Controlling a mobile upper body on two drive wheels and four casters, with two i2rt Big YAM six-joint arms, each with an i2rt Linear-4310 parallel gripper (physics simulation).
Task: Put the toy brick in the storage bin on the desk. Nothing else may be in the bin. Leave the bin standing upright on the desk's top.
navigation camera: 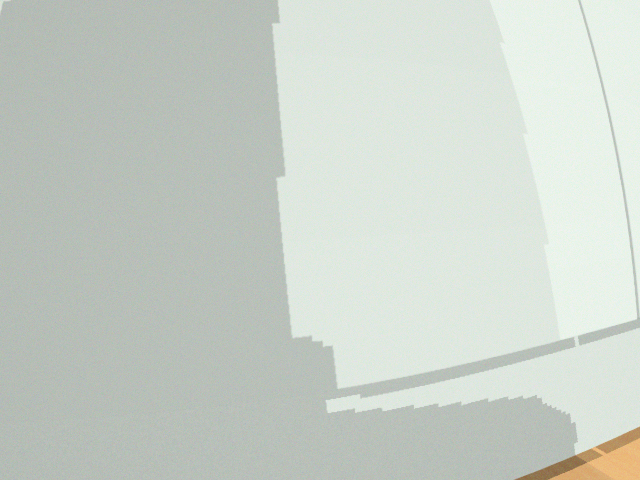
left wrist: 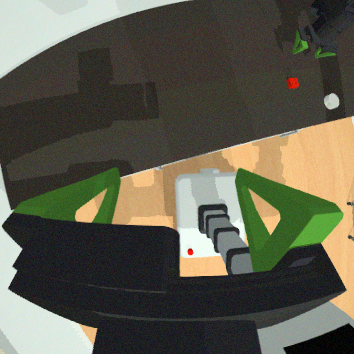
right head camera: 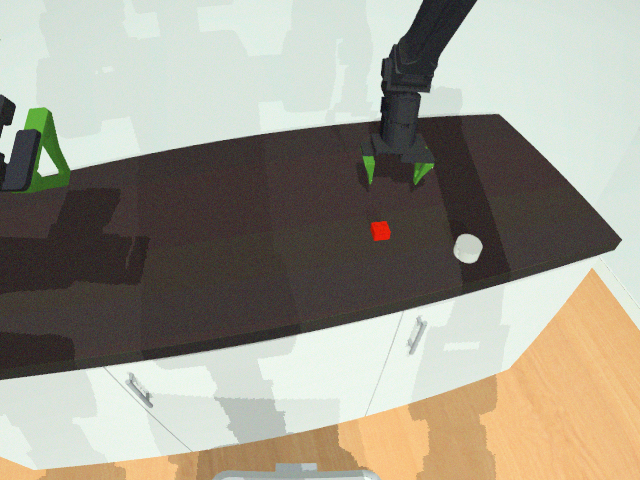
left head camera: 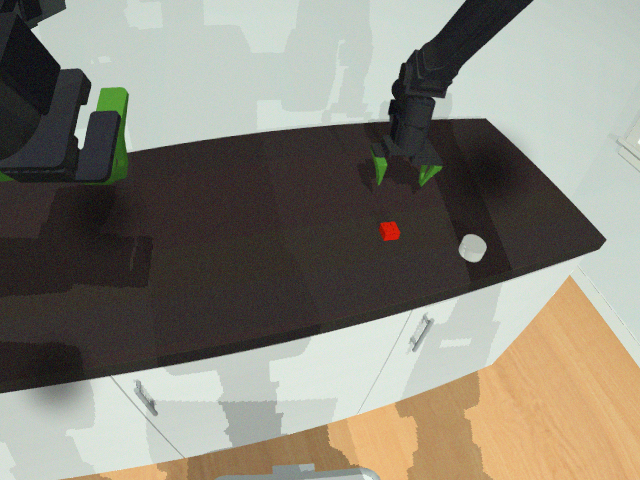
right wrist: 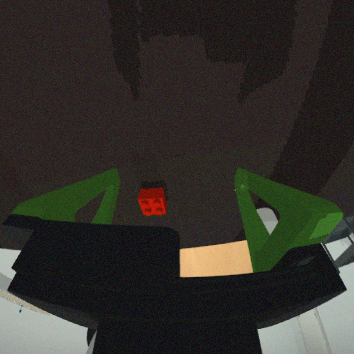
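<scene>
A red toy brick lies on the dark desk top. A small white cylinder stands to its right near the front edge; whether it is hollow is unclear. No thing that I can clearly tell as the storage bin shows. My right gripper is open and empty above the desk, behind the brick in the head views. My left gripper is open and empty, high at the left.
White cabinet doors with metal handles form the desk's front. My pale base stands before it on the wooden floor. A pale wall stands behind.
</scene>
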